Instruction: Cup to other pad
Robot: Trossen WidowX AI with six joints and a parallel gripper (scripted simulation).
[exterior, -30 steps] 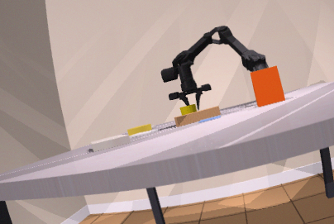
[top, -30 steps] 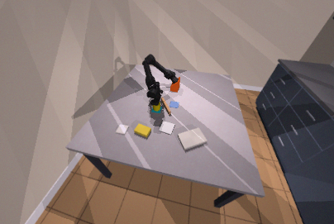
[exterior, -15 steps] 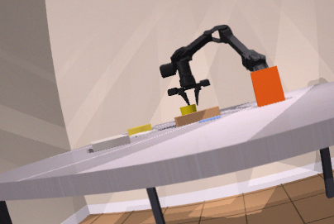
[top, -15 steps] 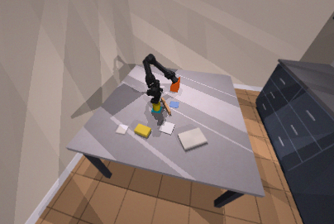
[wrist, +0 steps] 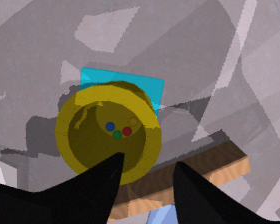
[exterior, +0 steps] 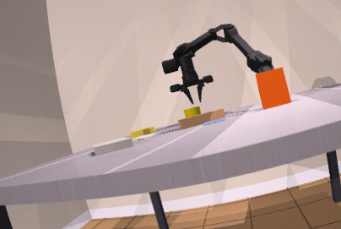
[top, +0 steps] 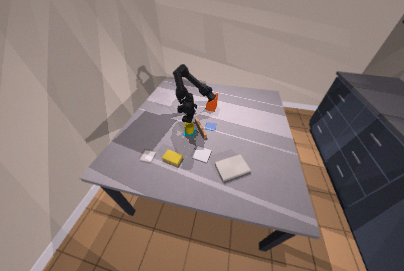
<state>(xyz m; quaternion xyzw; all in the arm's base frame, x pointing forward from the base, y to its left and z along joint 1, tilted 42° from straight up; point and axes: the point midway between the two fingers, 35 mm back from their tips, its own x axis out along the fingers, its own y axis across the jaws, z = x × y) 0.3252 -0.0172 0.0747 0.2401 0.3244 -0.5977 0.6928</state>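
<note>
Right now the yellow cup is 2 cm ahead of my gripper tip and 5 cm below it. The rest, counted from my gripper tip: wooden bar: 3 cm behind, 7 cm to the left, 8 cm below; cyan pad: 3 cm ahead, 9 cm below; light blue pad: 9 cm behind, 13 cm to the left, 9 cm below.
</note>
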